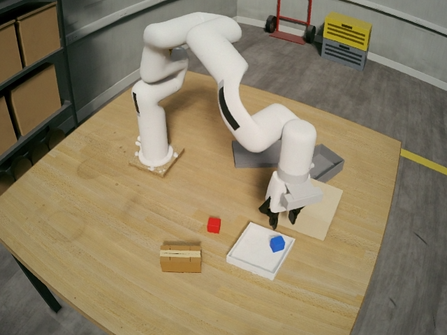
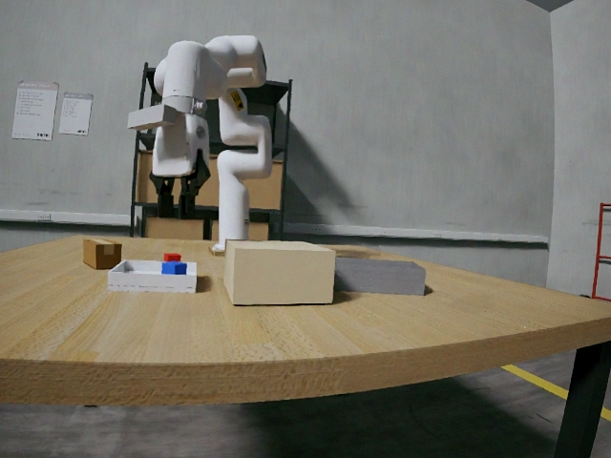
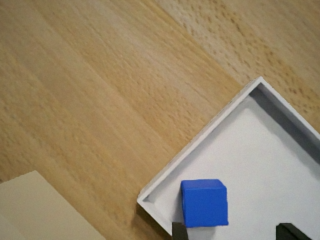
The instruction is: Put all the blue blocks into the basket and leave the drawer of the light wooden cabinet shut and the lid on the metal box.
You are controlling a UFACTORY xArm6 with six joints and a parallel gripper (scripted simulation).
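Now: hand 34 cm to the right of the grey lid, 24 cm past it and 12 cm above it. Also, from my hand: red block (19 cm behind, 12 cm below, 3 cm to the right); then light wooden cabinet (17 cm to the left, 10 cm below, 2 cm ahead); then white basket (13 cm below, 4 cm to the right, 3 cm behind).
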